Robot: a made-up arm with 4 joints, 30 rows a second.
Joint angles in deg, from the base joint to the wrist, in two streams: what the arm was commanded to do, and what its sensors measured. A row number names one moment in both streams.
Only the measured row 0 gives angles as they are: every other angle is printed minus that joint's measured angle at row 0.
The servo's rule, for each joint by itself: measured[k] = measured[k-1] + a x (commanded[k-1-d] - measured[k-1]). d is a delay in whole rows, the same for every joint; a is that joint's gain. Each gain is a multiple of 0.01, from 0.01 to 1. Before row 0 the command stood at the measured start. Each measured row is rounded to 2 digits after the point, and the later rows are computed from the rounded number. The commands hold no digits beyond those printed.
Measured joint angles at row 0:
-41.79, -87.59, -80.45, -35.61
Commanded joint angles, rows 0 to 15:
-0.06, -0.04, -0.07, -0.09
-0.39, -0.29, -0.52, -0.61
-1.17, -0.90, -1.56, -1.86
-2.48, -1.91, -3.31, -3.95
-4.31, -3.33, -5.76, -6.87
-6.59, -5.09, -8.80, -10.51
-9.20, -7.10, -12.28, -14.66
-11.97, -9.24, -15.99, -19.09
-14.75, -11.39, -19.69, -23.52
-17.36, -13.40, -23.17, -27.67
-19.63, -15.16, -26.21, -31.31
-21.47, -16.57, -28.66, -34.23
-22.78, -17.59, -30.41, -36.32
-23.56, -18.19, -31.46, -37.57
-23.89, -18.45, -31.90, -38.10
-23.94, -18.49, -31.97, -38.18
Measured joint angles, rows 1 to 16:
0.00, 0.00, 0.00, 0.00
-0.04, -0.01, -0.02, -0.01
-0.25, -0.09, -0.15, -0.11
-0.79, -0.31, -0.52, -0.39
-1.79, -0.74, -1.25, -0.96
-3.28, -1.44, -2.42, -1.91
-5.23, -2.43, -4.08, -3.29
-7.57, -3.69, -6.21, -5.11
-10.17, -5.19, -8.75, -7.35
-12.87, -6.86, -11.59, -9.94
-15.52, -8.63, -14.60, -12.78
-17.94, -10.39, -17.62, -15.74
-20.02, -12.06, -20.49, -18.70
-21.65, -13.55, -23.07, -21.52
-22.78, -14.80, -25.25, -24.09
-23.43, -15.79, -26.98, -26.33
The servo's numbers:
d 1
a 0.59 0.27 0.26 0.16

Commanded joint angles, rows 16 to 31:
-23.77, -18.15, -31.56, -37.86
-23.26, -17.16, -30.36, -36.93
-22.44, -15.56, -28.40, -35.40
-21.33, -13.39, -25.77, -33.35
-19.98, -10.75, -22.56, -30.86
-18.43, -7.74, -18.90, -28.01
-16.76, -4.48, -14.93, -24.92
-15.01, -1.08, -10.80, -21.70
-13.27, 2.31, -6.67, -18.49
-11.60, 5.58, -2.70, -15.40
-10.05, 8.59, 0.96, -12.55
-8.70, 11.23, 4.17, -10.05
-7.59, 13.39, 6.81, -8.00
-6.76, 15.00, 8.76, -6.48
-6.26, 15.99, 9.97, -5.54
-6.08, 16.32, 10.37, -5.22
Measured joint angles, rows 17 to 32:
-23.73, -16.52, -28.28, -28.23
-23.75, -16.96, -29.13, -29.77
-23.46, -17.01, -29.45, -30.92
-22.86, -16.62, -29.18, -31.64
-21.96, -15.75, -28.29, -31.91
-20.79, -14.40, -26.80, -31.74
-19.40, -12.60, -24.75, -31.14
-17.84, -10.41, -22.20, -30.14
-16.17, -7.89, -19.24, -28.79
-14.46, -5.14, -15.97, -27.14
-12.77, -2.25, -12.52, -25.26
-11.17, 0.68, -9.02, -23.23
-9.71, 3.53, -5.59, -21.12
-8.46, 6.19, -2.37, -19.02
-7.46, 8.57, 0.52, -17.01
-6.75, 10.57, 2.98, -15.17

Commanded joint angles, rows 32 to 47:
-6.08, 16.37, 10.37, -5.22
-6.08, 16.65, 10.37, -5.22
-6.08, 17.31, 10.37, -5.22
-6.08, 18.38, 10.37, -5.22
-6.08, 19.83, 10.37, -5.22
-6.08, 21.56, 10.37, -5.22
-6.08, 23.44, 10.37, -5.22
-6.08, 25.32, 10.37, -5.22
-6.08, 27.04, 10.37, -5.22
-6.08, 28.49, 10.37, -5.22
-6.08, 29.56, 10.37, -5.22
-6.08, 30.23, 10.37, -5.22
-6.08, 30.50, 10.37, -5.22
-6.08, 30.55, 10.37, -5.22
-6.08, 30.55, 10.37, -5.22
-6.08, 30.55, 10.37, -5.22
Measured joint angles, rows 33 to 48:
-6.35, 12.12, 4.90, -13.58
-6.19, 13.27, 6.32, -12.24
-6.13, 14.18, 7.37, -11.12
-6.10, 15.03, 8.15, -10.18
-6.09, 15.93, 8.73, -9.39
-6.08, 16.98, 9.16, -8.72
-6.08, 18.22, 9.47, -8.16
-6.08, 19.63, 9.70, -7.69
-6.08, 21.17, 9.87, -7.29
-6.08, 22.75, 10.00, -6.96
-6.08, 24.30, 10.10, -6.68
-6.08, 25.72, 10.17, -6.45
-6.08, 26.94, 10.22, -6.25
-6.08, 27.90, 10.26, -6.09
-6.08, 28.62, 10.29, -5.95
-6.08, 29.14, 10.31, -5.83

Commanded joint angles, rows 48 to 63:
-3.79, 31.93, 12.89, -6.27
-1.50, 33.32, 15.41, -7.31
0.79, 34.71, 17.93, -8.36
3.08, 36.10, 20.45, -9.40
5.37, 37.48, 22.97, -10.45
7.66, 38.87, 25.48, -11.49
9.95, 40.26, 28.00, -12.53
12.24, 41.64, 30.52, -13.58
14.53, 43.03, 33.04, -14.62
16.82, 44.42, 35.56, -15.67
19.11, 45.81, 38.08, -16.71
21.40, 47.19, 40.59, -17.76
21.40, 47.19, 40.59, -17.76
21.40, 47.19, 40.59, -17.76
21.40, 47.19, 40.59, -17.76
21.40, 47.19, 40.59, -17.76
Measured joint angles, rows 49 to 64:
-6.08, 29.52, 10.33, -5.73
-4.73, 30.17, 11.00, -5.82
-2.82, 31.02, 12.15, -6.06
-0.69, 32.02, 13.65, -6.43
1.53, 33.12, 15.42, -6.91
3.80, 34.30, 17.38, -7.48
6.08, 35.53, 19.49, -8.12
8.36, 36.81, 21.70, -8.83
10.65, 38.11, 23.99, -9.59
12.94, 39.44, 26.34, -10.39
15.23, 40.78, 28.74, -11.23
17.52, 42.14, 31.17, -12.11
19.81, 43.50, 33.62, -13.01
20.75, 44.50, 35.43, -13.77
21.13, 45.23, 36.77, -14.41
21.29, 45.76, 37.76, -14.95

